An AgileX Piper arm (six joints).
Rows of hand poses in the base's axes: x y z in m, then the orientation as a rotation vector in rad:
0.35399 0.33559 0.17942 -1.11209 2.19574 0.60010
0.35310 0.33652 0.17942 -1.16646 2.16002 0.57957
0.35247 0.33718 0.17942 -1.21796 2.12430 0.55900
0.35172 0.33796 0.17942 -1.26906 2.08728 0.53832
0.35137 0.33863 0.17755 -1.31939 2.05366 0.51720
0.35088 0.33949 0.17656 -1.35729 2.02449 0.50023
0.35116 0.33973 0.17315 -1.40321 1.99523 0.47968
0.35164 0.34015 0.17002 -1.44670 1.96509 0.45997
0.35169 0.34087 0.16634 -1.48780 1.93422 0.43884
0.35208 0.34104 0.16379 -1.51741 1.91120 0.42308
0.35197 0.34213 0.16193 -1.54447 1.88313 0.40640
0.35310 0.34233 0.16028 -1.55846 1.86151 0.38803
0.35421 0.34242 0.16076 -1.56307 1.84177 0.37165
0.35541 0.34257 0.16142 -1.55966 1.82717 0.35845
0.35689 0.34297 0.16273 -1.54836 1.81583 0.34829
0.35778 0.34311 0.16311 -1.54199 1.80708 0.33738
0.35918 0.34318 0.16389 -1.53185 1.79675 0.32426
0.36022 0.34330 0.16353 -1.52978 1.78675 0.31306
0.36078 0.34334 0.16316 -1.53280 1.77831 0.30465
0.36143 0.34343 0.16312 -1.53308 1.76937 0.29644
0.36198 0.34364 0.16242 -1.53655 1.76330 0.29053
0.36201 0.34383 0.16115 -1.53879 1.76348 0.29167
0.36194 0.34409 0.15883 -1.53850 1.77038 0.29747
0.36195 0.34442 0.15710 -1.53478 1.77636 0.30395
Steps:
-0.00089 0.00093 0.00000 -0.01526 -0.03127 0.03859
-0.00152 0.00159 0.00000 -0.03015 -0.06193 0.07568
-0.00227 0.00237 0.00000 -0.04503 -0.09273 0.11321
-0.00262 0.00304 -0.00187 -0.06201 -0.12014 0.14991
-0.00311 0.00390 -0.00286 -0.07415 -0.14367 0.17836
-0.00283 0.00414 -0.00627 -0.09197 -0.16656 0.21191
-0.00235 0.00456 -0.00940 -0.10842 -0.18946 0.24445
-0.00230 0.00528 -0.01308 -0.12487 -0.21337 0.27543
-0.00191 0.00545 -0.01563 -0.13702 -0.23098 0.29799
-0.00202 0.00654 -0.01749 -0.14686 -0.25323 0.31994
-0.00089 0.00674 -0.01914 -0.15501 -0.27446 0.33078
0.00022 0.00683 -0.01866 -0.15892 -0.29582 0.33506
0.00142 0.00698 -0.01800 -0.15965 -0.31399 0.33313
0.00290 0.00738 -0.01669 -0.15653 -0.33050 0.32545
0.00379 0.00752 -0.01631 -0.15703 -0.34391 0.32043
0.00519 0.00759 -0.01553 -0.15670 -0.36056 0.31254
0.00623 0.00771 -0.01589 -0.15880 -0.37385 0.31087
0.00679 0.00775 -0.01626 -0.16199 -0.38328 0.31319
0.00744 0.00784 -0.01630 -0.16373 -0.39378 0.31372
0.00799 0.00805 -0.01700 -0.16653 -0.40011 0.31639
0.00802 0.00824 -0.01827 -0.16684 -0.39884 0.31826
0.00795 0.00850 -0.02059 -0.16579 -0.39100 0.31765
0.00796 0.00883 -0.02232 -0.16251 -0.38456 0.31497

